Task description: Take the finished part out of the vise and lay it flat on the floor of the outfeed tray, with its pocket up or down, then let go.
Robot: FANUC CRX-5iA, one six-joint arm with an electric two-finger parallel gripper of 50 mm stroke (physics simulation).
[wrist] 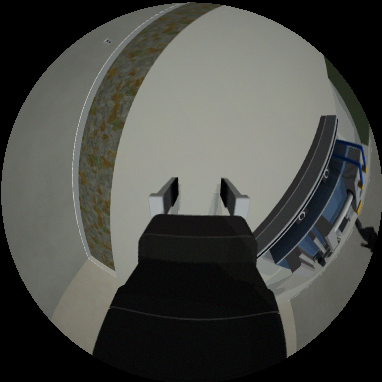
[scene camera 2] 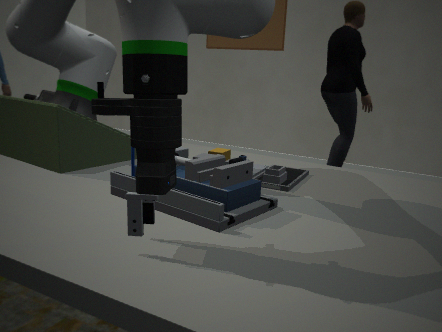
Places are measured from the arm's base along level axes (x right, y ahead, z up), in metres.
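Pixels of known places: gripper, fingertip midpoint: [wrist: 199,185] [scene camera 2: 142,229]; arm's base, origin of the base link: [scene camera 2: 70,118].
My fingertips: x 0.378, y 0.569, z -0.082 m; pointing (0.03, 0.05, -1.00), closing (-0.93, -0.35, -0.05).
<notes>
For each thing: its top centre in the pictures, then the offset to it from my fingertips.
- vise, middle of its top: [wrist: 342,226] [scene camera 2: 193,154] dx -0.234, dy -0.057, dz +0.072 m
- stepped grey part, middle of its top: [scene camera 2: 275,167] [wrist: 328,254] dx -0.470, dy +0.032, dz +0.014 m
- long grey rail, middle of its top: [wrist: 315,186] [scene camera 2: 161,185] dx -0.146, dy -0.073, dz +0.023 m
- yellow block, middle of its top: [scene camera 2: 219,150] dx -0.547, dy -0.169, dz +0.016 m
My gripper [scene camera 2: 144,227] [wrist: 199,185] is open and empty, fingers pointing down above bare table, on the near side of the vise. The vise [scene camera 2: 242,195] [wrist: 336,200] has a blue body and grey jaws, and lies right of the fingers in the wrist view. I cannot tell whether a part sits between its jaws. A stepped grey part [scene camera 2: 275,173] rests in a dark, shallow tray [scene camera 2: 286,189] at the back right in the scene view. I cannot tell whether this is the outfeed tray.
A long grey rail [scene camera 2: 200,202] [wrist: 305,175] runs along the near side of the vise. A yellow block [scene camera 2: 219,153] shows behind the jaws. A green sloped base [scene camera 2: 60,145] stands at the left. A person [scene camera 2: 345,75] is by the back wall. The table's front edge [scene camera 2: 90,290] is near.
</notes>
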